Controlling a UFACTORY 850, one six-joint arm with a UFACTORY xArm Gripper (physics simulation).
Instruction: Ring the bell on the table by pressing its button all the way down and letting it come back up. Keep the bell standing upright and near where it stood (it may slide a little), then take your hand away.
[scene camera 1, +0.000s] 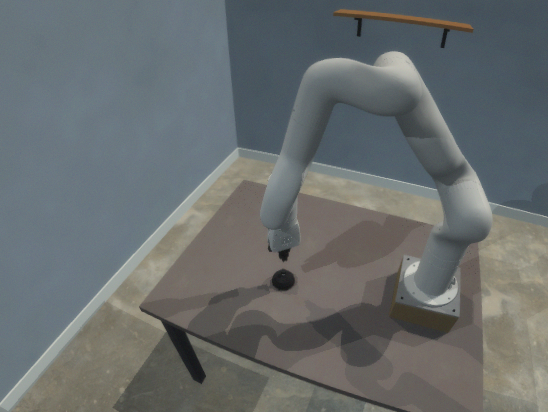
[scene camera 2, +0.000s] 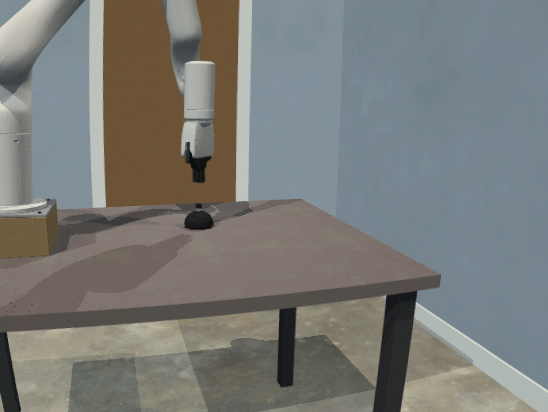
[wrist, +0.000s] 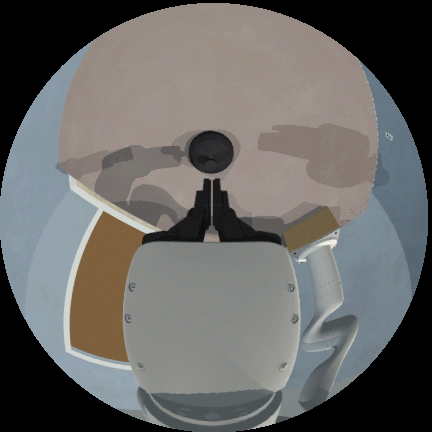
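Note:
A black dome-shaped bell (scene camera 1: 283, 280) (scene camera 2: 198, 220) (wrist: 211, 150) stands upright on the brown table (scene camera 1: 215, 240) (scene camera 2: 310, 250) (wrist: 215, 65). Its small button (scene camera 2: 198, 206) (wrist: 211, 161) stands up from the top of the dome. My gripper (scene camera 1: 284, 259) (scene camera 2: 199, 181) (wrist: 211, 189) is shut, with nothing between its fingers. It points down above the bell, and in scene camera 2 a clear gap shows between the fingertips and the button.
The arm's base stands on a wooden block (scene camera 1: 422, 317) (scene camera 2: 25, 236) (wrist: 311, 229) on the same table. A wooden wall shelf (scene camera 1: 402, 20) hangs high on the back wall. A brown door (scene camera 2: 150, 100) (wrist: 97, 300) is in the wall beyond the table.

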